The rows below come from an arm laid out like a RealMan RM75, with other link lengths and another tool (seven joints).
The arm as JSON. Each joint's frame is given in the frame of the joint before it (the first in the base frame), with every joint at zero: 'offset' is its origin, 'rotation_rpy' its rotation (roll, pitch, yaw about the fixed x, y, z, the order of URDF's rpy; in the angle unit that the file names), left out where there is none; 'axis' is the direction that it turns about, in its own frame. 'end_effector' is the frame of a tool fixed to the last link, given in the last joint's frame.
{
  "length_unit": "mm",
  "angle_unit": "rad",
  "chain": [
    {
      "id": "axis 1",
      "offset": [
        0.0,
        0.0,
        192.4
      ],
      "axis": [
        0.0,
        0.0,
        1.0
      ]
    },
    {
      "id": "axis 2",
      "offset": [
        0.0,
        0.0,
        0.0
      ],
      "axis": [
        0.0,
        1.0,
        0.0
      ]
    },
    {
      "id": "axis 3",
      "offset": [
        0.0,
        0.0,
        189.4
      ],
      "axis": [
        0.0,
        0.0,
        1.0
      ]
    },
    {
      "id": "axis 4",
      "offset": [
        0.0,
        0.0,
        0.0
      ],
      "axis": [
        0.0,
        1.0,
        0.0
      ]
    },
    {
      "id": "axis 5",
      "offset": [
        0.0,
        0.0,
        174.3
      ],
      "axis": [
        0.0,
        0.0,
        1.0
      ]
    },
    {
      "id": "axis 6",
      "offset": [
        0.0,
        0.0,
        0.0
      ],
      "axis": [
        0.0,
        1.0,
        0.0
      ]
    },
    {
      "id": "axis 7",
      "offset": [
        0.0,
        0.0,
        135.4
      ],
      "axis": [
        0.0,
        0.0,
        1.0
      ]
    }
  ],
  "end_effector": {
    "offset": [
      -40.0,
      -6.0,
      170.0
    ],
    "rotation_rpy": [
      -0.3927,
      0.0,
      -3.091
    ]
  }
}
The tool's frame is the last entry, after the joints.
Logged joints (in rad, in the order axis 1, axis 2, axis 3, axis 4, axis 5, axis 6, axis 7), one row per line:
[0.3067, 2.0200, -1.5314, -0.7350, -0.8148, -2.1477, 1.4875]
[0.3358, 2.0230, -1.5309, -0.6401, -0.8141, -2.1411, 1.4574]
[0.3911, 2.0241, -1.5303, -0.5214, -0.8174, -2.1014, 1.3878]
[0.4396, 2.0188, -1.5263, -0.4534, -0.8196, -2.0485, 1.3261]
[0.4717, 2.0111, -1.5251, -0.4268, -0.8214, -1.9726, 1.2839]
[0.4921, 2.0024, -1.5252, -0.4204, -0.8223, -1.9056, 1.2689]
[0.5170, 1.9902, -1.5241, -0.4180, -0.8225, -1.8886, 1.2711]
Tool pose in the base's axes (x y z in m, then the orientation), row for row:
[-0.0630, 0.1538, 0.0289, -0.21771, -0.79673, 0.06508, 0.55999]
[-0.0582, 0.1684, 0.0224, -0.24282, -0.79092, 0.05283, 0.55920]
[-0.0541, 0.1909, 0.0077, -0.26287, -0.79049, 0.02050, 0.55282]
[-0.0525, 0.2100, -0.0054, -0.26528, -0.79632, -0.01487, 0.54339]
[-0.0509, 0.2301, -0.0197, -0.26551, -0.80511, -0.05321, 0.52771]
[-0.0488, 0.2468, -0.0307, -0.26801, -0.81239, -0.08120, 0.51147]
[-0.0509, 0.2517, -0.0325, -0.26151, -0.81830, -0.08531, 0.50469]
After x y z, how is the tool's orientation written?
As a quaternion, x y z w.
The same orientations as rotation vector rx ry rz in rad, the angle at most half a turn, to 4 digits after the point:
[-0.5132, -1.8780, 0.1534]
[-0.5725, -1.8649, 0.1246]
[-0.6215, -1.8689, 0.0485]
[-0.6297, -1.8902, -0.0353]
[-0.6345, -1.9239, -0.1272]
[-0.6449, -1.9549, -0.1954]
[-0.6311, -1.9749, -0.2059]

